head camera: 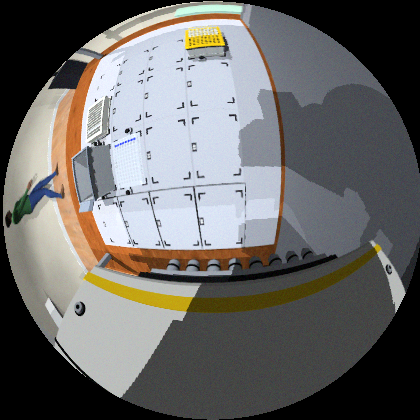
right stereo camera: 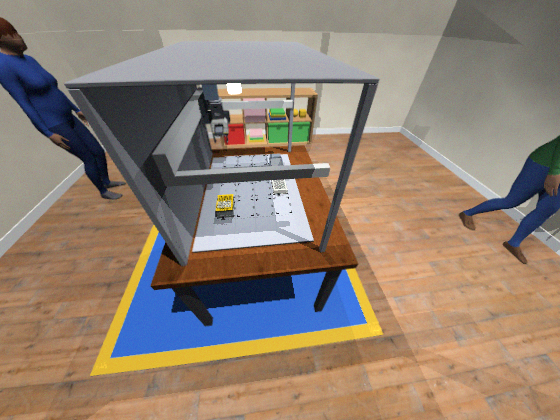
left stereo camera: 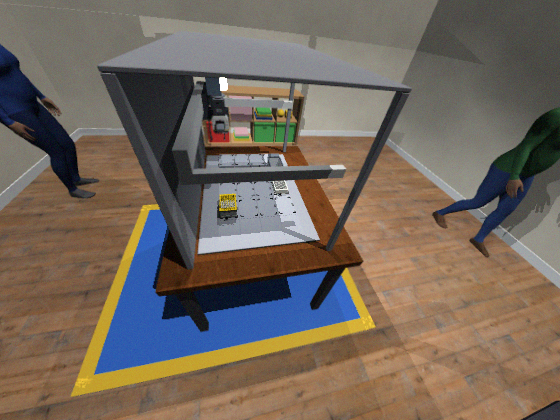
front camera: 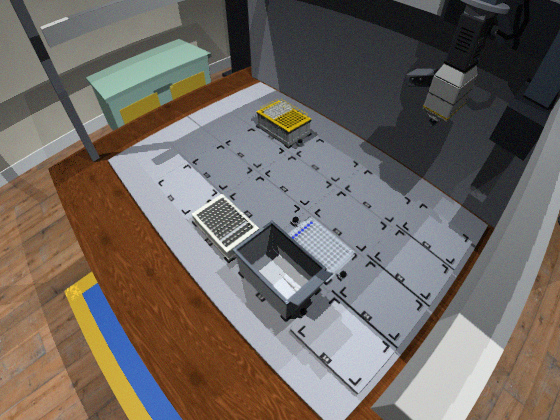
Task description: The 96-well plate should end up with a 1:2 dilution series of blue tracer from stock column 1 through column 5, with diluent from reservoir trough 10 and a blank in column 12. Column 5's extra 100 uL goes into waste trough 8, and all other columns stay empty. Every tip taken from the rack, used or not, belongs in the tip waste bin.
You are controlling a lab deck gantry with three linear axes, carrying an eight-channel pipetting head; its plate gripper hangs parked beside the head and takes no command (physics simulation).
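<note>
The 96-well plate [front camera: 325, 245] [head camera: 130, 162] has one blue column at its left-end edge in the front view; its other wells look pale. The reservoir [front camera: 225, 223] [head camera: 98, 120] [left stereo camera: 280, 186] [right stereo camera: 279, 186] is white-framed with dark slots; liquid levels cannot be told. The tip rack [front camera: 284, 119] [head camera: 205, 41] [left stereo camera: 228, 203] [right stereo camera: 225, 204] is yellow, pale tips in its far part and dark holes in its near part. The dark grey waste bin [front camera: 262, 290] [head camera: 82, 175] stands beside the plate; its contents are unclear. The pipetting head [front camera: 452, 90] hangs high; its nozzles [head camera: 214, 265] look bare. The plate gripper's fingers cannot be made out.
The deck [front camera: 310, 175] [head camera: 215, 85] bears black corner marks. Small black knobs [front camera: 295, 220] [front camera: 342, 274] stand at the plate's ends. A gantry beam [left stereo camera: 260, 173] [right stereo camera: 250, 172] spans above the deck. Frame posts [left stereo camera: 367, 170] [right stereo camera: 349, 165] rise from the wooden table [left stereo camera: 260, 265] [right stereo camera: 255, 265].
</note>
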